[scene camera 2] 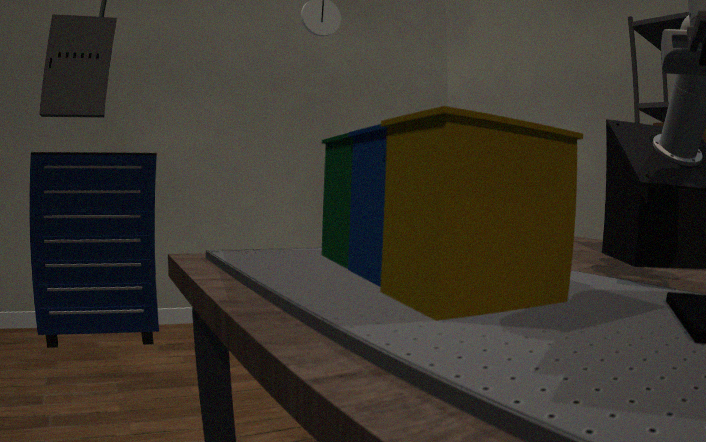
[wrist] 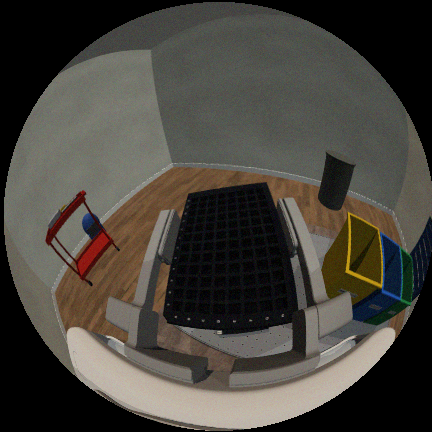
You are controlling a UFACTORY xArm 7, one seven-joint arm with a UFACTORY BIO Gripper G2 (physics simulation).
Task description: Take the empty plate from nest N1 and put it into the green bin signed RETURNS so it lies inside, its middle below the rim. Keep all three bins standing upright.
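Places are measured from the arm's base along level axes (x ahead, y right, z down), in metres.
Where they show: hand, its tool point: [wrist: 226,231]; arm's base, origin of its link: [scene camera 2: 677,151].
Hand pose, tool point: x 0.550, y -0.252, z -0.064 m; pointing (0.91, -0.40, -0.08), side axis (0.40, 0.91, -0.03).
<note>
Things, the pixels of their top centre, and the offset from my tool point. "spot": a spot on its surface instead. Level surfaces: height alone.
- black many-welled plate, centre of its top: [wrist: 226,229] dz -0.005, dx -0.001, dy +0.001 m
- green bin, centre of its top: [scene camera 2: 391,140] dz +0.117, dx +0.070, dy +0.515 m
- blue bin, centre of its top: [scene camera 2: 432,134] [wrist: 393,264] dz +0.117, dx +0.101, dy +0.388 m
- yellow bin, centre of its top: [scene camera 2: 485,125] [wrist: 367,245] dz +0.117, dx +0.140, dy +0.262 m
- grey perforated board, height of its surface: dz +0.297 m
- black block, a spot on its surface: [scene camera 2: 690,314] spot: dz +0.285, dx +0.066, dy +0.038 m
My gripper [wrist: 229,232] is shut on the black many-welled plate [wrist: 230,255], with one finger along each long side. The plate is held up in the air, above the level of the bin rims, whose openings show from above in the wrist view. The green bin [scene camera 2: 337,203] [wrist: 386,317] stands upright at the far end of the bin row, at the right in the wrist view. Its sign is too small to read. The blue bin [scene camera 2: 367,208] [wrist: 369,307] and the yellow bin [scene camera 2: 479,223] [wrist: 336,262] also stand upright. Nest N1 cannot be made out.
The three bins stand close side by side on the grey perforated board [scene camera 2: 291,291] [wrist: 250,345]; yellow is nearest the plate. A black block [scene camera 2: 690,314] lies at the right edge of the scene view. A dark cylinder [wrist: 336,182] and a red cart [wrist: 95,252] stand beyond the table.
</note>
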